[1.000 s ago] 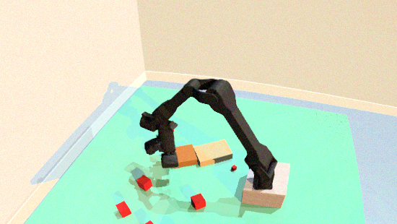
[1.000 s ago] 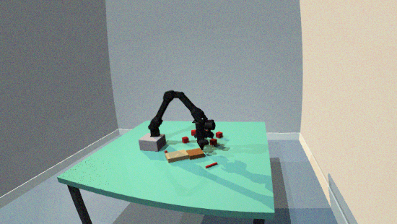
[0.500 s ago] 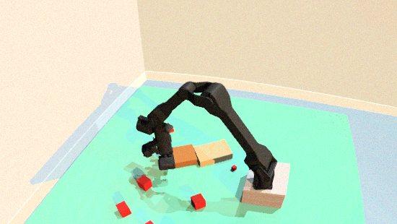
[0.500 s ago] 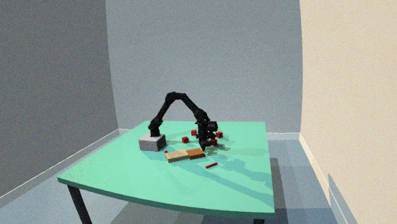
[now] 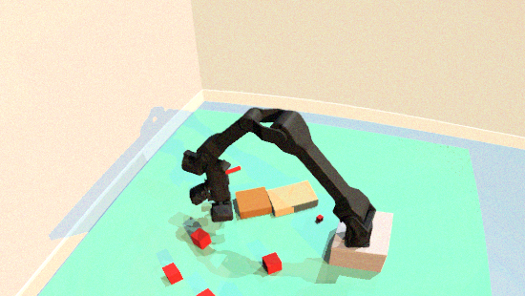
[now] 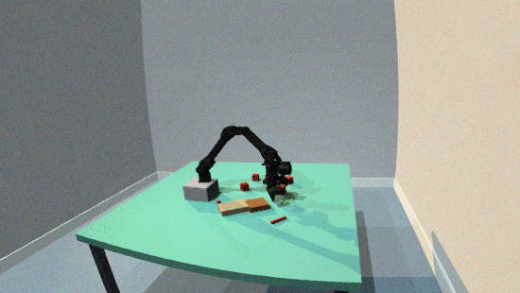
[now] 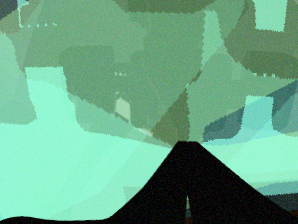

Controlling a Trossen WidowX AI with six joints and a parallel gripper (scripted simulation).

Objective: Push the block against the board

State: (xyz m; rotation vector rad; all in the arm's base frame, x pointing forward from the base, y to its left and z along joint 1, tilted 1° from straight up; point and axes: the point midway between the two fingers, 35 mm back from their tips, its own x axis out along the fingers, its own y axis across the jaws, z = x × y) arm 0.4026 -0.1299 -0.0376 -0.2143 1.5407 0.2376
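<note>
Right now my gripper tip is 8 cm past the orange square block, 6 cm to the left of it and 1 cm below it. Also, from my gripper tip: thin red stick: 3 cm ahead, 22 cm to the right; red cube: 29 cm behind, 1 cm to the right; pale tan board: 20 cm behind, 9 cm to the right, 1 cm above.
</note>
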